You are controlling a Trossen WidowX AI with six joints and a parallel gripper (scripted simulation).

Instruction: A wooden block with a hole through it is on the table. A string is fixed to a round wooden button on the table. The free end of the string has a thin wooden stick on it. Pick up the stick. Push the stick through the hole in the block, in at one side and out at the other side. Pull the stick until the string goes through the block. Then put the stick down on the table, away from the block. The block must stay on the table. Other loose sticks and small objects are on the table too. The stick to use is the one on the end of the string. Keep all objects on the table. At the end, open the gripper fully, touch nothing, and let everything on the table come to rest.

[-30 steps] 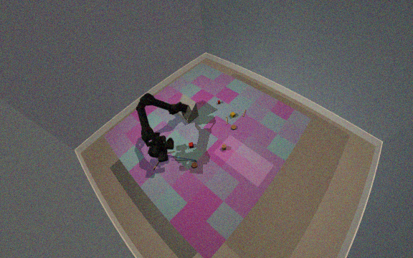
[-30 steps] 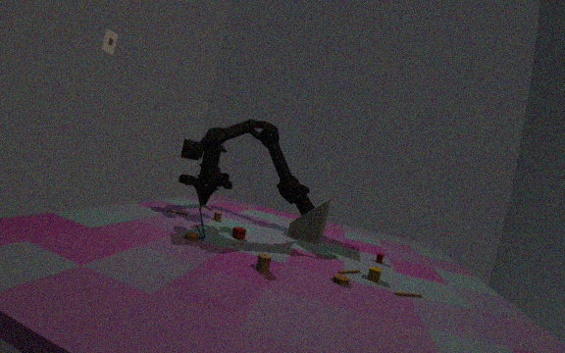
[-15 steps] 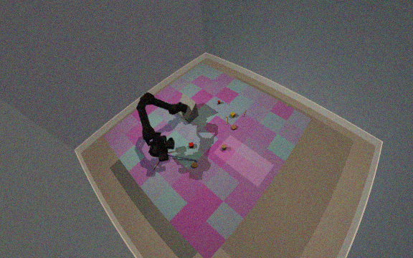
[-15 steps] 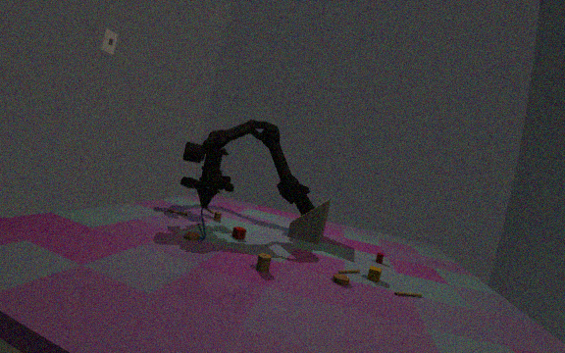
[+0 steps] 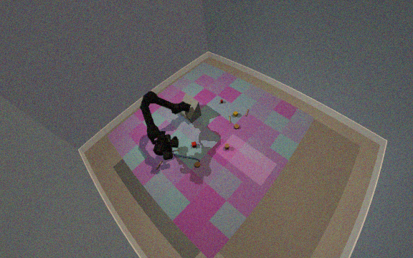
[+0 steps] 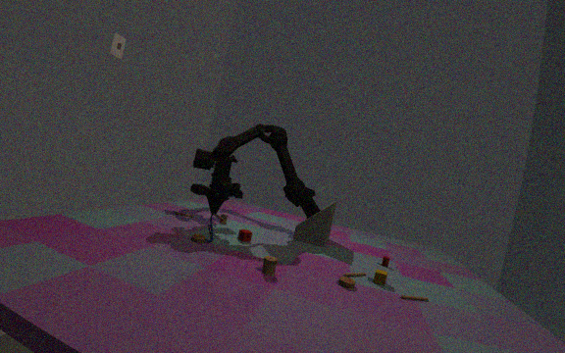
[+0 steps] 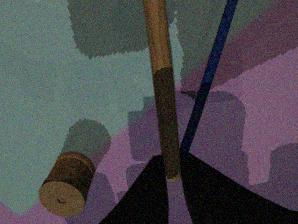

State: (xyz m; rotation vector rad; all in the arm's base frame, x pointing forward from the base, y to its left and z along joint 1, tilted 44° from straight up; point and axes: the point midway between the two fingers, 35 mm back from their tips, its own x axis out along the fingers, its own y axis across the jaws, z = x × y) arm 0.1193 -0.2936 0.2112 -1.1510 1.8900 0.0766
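My gripper tip is 15 cm to the right of the red block, 10 cm short of it and 2 cm above it. Round my gripper tip: yellow cube: 56 cm to the left, 21 cm ahead, 2 cm below.
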